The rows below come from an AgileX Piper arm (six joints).
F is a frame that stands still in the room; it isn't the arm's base.
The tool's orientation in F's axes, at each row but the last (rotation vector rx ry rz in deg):
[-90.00, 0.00, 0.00]
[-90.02, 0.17, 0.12]
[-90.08, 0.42, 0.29]
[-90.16, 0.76, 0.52]
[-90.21, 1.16, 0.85]
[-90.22, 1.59, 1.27]
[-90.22, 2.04, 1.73]
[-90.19, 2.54, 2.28]
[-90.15, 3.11, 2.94]
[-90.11, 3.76, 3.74]
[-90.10, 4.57, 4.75]
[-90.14, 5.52, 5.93]
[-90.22, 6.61, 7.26]
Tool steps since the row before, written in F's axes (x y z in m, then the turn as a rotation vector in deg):
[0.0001, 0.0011, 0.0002, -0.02, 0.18, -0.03]
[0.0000, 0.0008, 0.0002, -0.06, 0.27, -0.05]
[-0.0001, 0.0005, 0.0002, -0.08, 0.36, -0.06]
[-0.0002, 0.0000, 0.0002, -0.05, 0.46, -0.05]
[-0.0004, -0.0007, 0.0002, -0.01, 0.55, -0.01]
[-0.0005, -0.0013, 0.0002, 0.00, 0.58, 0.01]
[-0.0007, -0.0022, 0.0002, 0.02, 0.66, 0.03]
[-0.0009, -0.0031, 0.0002, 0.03, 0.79, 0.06]
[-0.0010, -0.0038, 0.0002, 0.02, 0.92, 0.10]
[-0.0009, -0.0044, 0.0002, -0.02, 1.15, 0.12]
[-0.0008, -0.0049, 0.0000, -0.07, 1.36, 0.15]
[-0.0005, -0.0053, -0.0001, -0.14, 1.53, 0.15]
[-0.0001, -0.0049, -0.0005, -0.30, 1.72, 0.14]
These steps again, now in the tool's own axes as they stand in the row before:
[0.0001, -0.0002, 0.0011, -0.02, 0.03, 0.18]
[0.0000, -0.0002, 0.0008, -0.06, 0.05, 0.27]
[-0.0001, -0.0002, 0.0005, -0.08, 0.06, 0.36]
[-0.0002, -0.0002, 0.0000, -0.05, 0.05, 0.46]
[-0.0004, -0.0002, -0.0007, -0.01, 0.01, 0.55]
[-0.0005, -0.0002, -0.0013, 0.00, -0.01, 0.58]
[-0.0007, -0.0002, -0.0022, 0.02, -0.03, 0.66]
[-0.0009, -0.0001, -0.0031, 0.02, -0.06, 0.79]
[-0.0010, -0.0001, -0.0038, 0.01, -0.10, 0.92]
[-0.0009, -0.0001, -0.0044, -0.03, -0.12, 1.15]
[-0.0008, 0.0001, -0.0049, -0.08, -0.15, 1.36]
[-0.0005, 0.0002, -0.0053, -0.15, -0.14, 1.53]
[-0.0001, 0.0005, -0.0049, -0.31, -0.11, 1.72]

